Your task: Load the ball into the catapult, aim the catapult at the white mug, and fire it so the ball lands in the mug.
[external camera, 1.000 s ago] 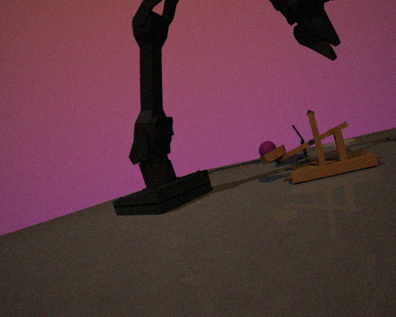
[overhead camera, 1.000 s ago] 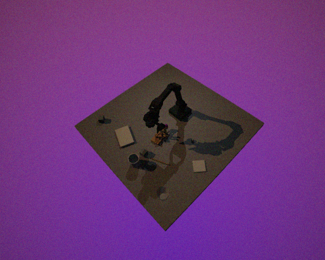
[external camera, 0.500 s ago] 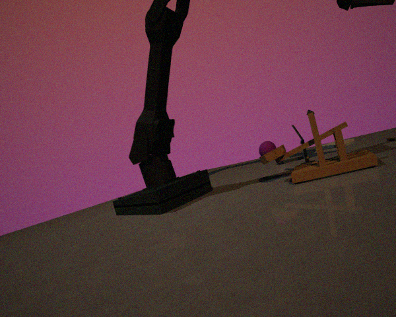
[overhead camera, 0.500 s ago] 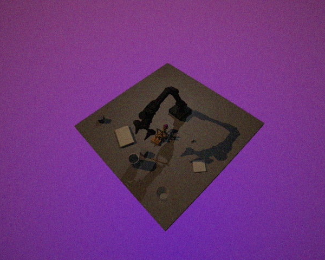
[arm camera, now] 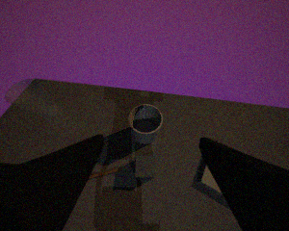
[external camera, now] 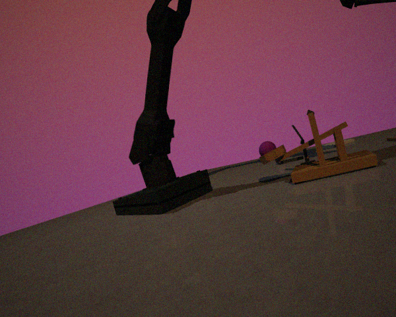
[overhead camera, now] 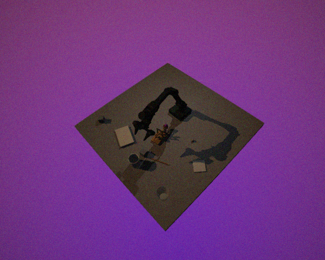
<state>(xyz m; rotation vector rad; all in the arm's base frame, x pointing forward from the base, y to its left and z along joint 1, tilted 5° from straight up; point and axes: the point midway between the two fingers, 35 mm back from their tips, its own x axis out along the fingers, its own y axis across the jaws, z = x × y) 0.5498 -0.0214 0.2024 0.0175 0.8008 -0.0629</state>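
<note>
The ball lies 31 cm behind my gripper tip, 20 cm below it and 2 cm to the left of it. Also, from my gripper tip: orange wooden catapult: 24 cm behind, 21 cm below, 3 cm to the left; white mug: 23 cm below, 11 cm ahead; thin stick: 26 cm below, 16 cm to the left, 2 cm behind.
</note>
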